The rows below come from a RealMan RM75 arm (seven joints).
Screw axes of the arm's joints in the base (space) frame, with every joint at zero. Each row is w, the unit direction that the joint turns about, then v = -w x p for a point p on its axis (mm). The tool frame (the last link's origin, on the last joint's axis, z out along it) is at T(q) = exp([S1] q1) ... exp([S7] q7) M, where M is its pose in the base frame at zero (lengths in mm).
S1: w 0 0 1 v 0 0 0
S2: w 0 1 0 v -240.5 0 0
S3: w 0 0 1 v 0 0 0
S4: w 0 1 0 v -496.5 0 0
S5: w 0 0 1 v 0 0 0
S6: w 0 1 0 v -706.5 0 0
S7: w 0 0 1 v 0 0 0
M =
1 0 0 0
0 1 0 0
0 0 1 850.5
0 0 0 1
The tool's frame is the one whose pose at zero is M.
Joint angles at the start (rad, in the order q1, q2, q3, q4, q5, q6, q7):
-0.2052, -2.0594, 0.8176, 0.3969, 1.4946, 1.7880, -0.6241
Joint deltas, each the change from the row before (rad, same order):
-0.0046, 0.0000, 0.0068, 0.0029, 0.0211, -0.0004, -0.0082
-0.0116, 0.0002, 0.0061, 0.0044, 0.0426, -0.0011, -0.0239
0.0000, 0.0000, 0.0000, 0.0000, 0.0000, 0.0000, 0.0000
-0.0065, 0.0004, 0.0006, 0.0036, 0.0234, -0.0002, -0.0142
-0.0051, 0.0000, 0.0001, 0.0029, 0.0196, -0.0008, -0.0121
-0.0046, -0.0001, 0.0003, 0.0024, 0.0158, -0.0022, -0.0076
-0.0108, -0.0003, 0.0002, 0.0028, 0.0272, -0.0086, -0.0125
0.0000, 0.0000, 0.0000, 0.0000, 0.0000, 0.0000, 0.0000
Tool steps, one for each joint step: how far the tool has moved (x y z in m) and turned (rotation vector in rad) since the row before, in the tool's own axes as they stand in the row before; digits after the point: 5 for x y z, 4 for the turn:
-0.00128, 0.00200, 0.00195, -0.0268, -0.0121, -0.0090
-0.00213, 0.00261, 0.00379, -0.0475, -0.0231, -0.0233
0.00000, 0.00000, 0.00000, 0.0000, 0.0000, 0.0000
-0.00081, 0.00073, 0.00175, -0.0237, -0.0127, -0.0117
-0.00081, 0.00063, 0.00141, -0.0186, -0.0113, -0.0104
-0.00077, 0.00027, 0.00130, -0.0144, -0.0103, -0.0058
-0.00157, -0.00045, 0.00298, -0.0230, -0.0205, -0.0087
0.00000, 0.00000, 0.00000, 0.0000, 0.0000, 0.0000

